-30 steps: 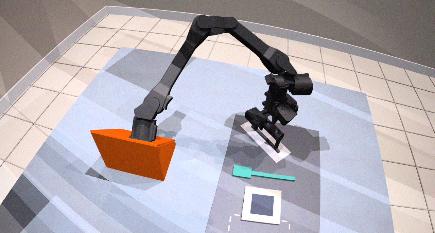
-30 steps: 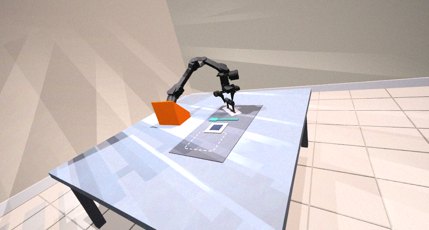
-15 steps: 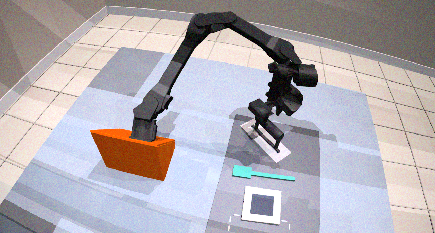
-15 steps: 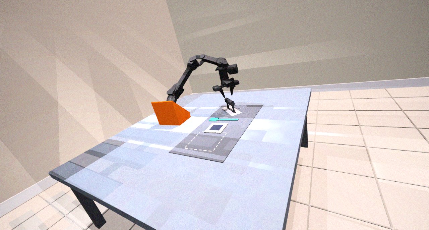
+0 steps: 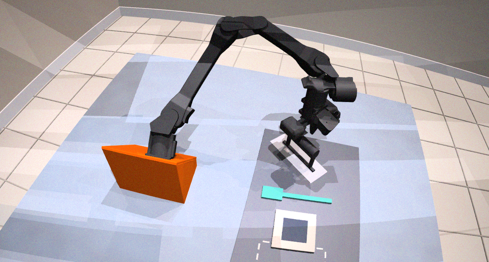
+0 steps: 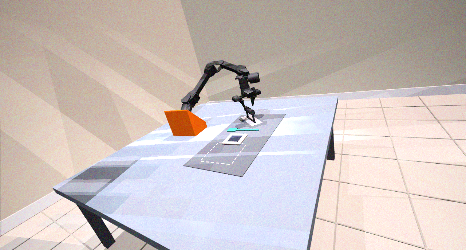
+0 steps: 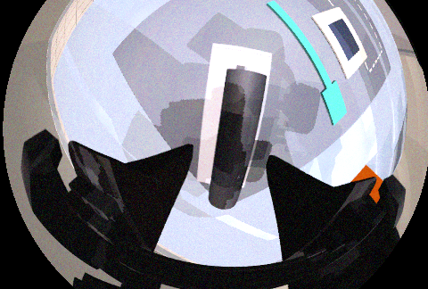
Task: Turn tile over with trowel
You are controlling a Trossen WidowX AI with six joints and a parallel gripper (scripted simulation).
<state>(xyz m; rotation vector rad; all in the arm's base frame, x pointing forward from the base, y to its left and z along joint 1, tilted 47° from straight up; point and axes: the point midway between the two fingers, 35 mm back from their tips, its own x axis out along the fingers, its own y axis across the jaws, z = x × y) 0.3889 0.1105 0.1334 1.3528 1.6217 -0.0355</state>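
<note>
Right now my gripper tip is 16 cm to the left of the teal trowel, 9 cm above it and 3 cm past it. From my gripper tip the other things lie so: tile (27 cm to the right, 9 cm below, 2 cm behind); dark mat (23 cm to the right, 11 cm below, 1 cm ahead).
</note>
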